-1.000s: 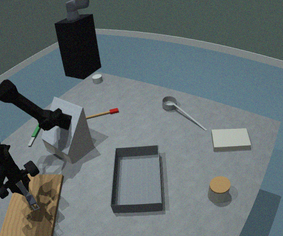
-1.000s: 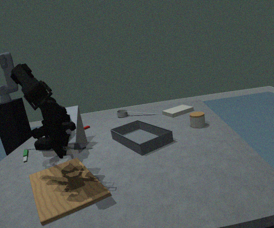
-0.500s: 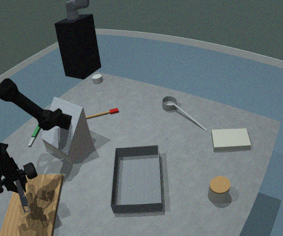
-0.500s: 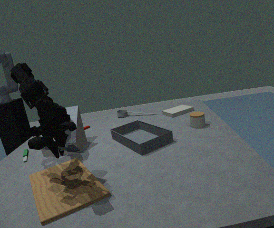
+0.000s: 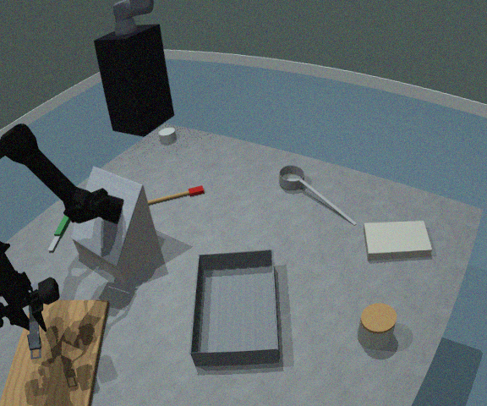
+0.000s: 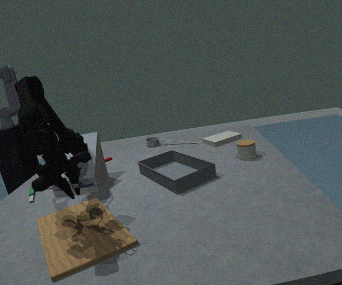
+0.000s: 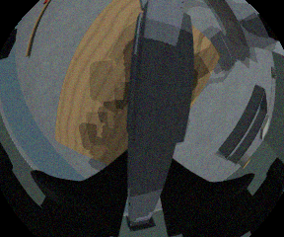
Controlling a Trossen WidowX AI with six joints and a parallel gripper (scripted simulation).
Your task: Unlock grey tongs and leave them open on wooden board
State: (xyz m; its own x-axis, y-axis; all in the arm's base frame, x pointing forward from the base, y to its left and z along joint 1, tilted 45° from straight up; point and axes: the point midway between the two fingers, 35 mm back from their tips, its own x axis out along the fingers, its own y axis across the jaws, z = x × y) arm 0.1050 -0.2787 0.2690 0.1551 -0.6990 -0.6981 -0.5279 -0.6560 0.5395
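The wooden board is 110 mm below my gripper tip and 30 mm behind it. Also, from my gripper tip: roasting tin 350 mm to the left, 270 mm ahead, 90 mm below; then cork-lidded jar 590 mm ahead, 420 mm to the left, 90 mm below; then red-tipped stick 670 mm to the left, 140 mm behind, 120 mm below.
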